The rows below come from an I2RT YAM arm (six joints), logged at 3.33 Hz.
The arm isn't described. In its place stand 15 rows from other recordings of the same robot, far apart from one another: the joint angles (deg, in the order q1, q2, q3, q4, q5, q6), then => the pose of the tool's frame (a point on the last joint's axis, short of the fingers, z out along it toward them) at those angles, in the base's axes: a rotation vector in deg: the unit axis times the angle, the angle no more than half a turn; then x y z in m.
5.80 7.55 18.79 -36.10 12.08 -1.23 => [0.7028 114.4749 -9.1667 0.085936 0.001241 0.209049]
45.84 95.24 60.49 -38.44 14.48 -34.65 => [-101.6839 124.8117 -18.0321 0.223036 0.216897 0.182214]
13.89 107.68 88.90 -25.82 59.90 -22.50 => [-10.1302 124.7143 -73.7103 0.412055 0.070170 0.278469]
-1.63 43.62 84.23 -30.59 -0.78 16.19 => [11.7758 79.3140 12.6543 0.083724 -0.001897 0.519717]
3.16 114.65 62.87 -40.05 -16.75 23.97 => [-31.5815 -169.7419 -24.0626 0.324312 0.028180 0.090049]
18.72 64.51 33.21 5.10 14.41 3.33 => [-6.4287 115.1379 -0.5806 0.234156 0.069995 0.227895]
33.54 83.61 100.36 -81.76 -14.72 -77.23 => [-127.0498 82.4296 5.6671 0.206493 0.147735 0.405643]
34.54 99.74 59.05 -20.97 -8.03 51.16 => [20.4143 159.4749 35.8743 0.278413 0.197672 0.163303]
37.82 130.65 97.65 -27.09 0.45 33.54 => [-5.5805 153.6594 23.4643 0.383120 0.297039 0.135682]
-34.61 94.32 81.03 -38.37 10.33 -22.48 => [20.1257 145.6935 -36.0936 0.292459 -0.209586 0.293313]
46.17 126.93 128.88 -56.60 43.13 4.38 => [-30.6265 125.4743 -28.3626 0.349471 0.328899 0.311289]
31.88 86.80 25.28 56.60 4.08 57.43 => [25.8239 98.8067 63.2428 0.242444 0.147808 0.180958]
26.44 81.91 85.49 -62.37 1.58 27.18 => [1.5519 150.5343 17.1115 0.251514 0.123976 0.356329]
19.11 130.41 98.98 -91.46 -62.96 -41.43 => [47.1171 -129.2772 -89.0772 0.351047 0.155188 0.162228]
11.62 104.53 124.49 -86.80 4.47 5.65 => [-6.8973 156.2958 -1.2235 0.332707 0.065584 0.408420]
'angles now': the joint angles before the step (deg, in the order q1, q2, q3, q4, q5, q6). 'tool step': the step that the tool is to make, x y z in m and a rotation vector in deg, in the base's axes. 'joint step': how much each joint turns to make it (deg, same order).
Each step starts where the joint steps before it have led.
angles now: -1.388 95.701 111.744 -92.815 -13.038 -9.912
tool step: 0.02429 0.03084 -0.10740 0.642 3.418 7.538
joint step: 5.596 0.088 -25.333 21.595 -1.093 -1.814
